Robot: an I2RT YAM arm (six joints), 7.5 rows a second.
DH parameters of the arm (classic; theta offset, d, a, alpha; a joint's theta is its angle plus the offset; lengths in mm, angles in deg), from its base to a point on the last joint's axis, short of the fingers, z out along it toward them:
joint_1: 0 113.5 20 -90
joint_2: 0 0 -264 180
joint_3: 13.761 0 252.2 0
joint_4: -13.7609 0 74 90
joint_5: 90 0 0 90
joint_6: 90 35.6 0 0
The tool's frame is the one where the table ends.
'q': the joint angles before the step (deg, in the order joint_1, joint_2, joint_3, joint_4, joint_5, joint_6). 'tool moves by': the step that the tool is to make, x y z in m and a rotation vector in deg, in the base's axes. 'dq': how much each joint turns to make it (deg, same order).
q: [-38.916 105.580 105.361 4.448 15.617 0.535]
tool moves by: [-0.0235 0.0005 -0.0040 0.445 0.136 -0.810]
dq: [-2.031 -4.470 -6.299 1.349 -1.200 0.350]
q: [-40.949 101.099 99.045 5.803 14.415 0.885]
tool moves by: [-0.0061 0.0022 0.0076 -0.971 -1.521 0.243]
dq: [-0.367 -1.121 -0.325 0.908 -0.586 0.327]
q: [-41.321 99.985 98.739 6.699 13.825 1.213]
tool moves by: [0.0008 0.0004 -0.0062 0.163 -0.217 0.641]
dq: [0.068 -0.238 -1.713 1.454 -0.545 0.328]
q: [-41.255 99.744 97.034 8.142 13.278 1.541]
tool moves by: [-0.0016 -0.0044 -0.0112 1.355 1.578 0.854]
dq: [-0.722 0.001 -1.672 -0.426 -1.574 0.088]
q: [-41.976 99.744 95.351 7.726 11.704 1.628]
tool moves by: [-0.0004 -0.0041 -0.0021 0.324 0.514 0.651]
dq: [-0.546 0.490 0.353 -0.453 -1.201 -0.043]
